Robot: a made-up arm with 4 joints.
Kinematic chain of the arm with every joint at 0, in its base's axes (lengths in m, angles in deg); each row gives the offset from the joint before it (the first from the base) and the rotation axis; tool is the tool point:
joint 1: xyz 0 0 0.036 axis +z
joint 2: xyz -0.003 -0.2 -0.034 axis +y
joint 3: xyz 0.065 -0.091 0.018 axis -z
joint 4: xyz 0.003 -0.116 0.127 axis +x
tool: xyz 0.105 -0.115 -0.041
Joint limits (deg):
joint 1: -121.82..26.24
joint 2: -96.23..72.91
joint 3: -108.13..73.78
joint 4: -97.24..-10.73
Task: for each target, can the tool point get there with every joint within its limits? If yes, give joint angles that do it. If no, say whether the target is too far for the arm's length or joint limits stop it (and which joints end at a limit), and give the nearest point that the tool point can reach.
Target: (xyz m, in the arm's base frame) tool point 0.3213 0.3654 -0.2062
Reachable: no: joint limits stop it (at a limit: joint 1, joint 3) | nearest point 0.3075 0.0196 -0.1302 | short by 0.354 m
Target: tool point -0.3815 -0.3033 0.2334
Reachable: yes | joints -82.83 0.79 -27.79 -67.05
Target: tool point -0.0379 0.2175 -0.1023
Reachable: no: joint limits stop it (at a limit: joint 2, joint 3, joint 4) | nearest point -0.0546 0.3135 0.1389 | short by 0.260 m
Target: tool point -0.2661 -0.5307 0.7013
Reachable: no: too far | nearest point -0.1879 -0.3748 0.3470 | short by 0.395 m
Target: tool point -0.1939 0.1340 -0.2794
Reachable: no: joint limits stop it (at a limit: joint 1, joint 2, joint 4) | nearest point -0.2994 -0.0618 -0.2627 | short by 0.223 m
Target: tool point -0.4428 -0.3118 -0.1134
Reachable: yes | joints -88.85 58.85 -24.80 -47.45
